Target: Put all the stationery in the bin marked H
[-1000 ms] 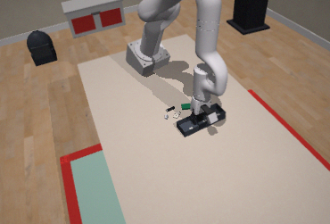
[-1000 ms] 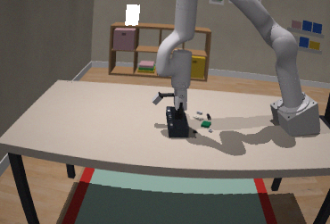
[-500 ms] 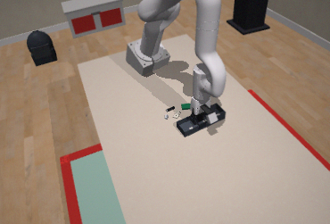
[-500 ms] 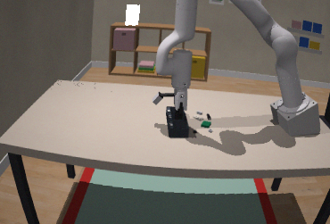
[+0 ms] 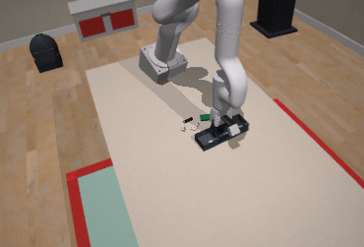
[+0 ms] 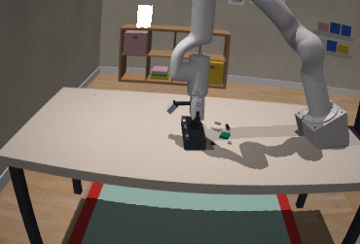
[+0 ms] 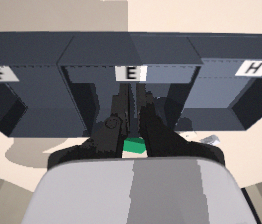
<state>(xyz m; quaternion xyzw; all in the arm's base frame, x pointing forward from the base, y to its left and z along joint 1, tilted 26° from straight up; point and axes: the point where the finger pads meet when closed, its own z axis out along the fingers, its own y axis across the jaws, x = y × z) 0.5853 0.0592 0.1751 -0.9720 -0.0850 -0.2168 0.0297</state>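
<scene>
The tray is 10 mm below my hand and 10 mm ahead of it. Also, from my hand: white domino-like piece: 100 mm behind, 90 mm to the right, 30 mm below; then green flat piece: 130 mm behind, 30 mm below, 20 mm to the right; then black round thing: 80 mm behind, 60 mm to the left, 30 mm below.
</scene>
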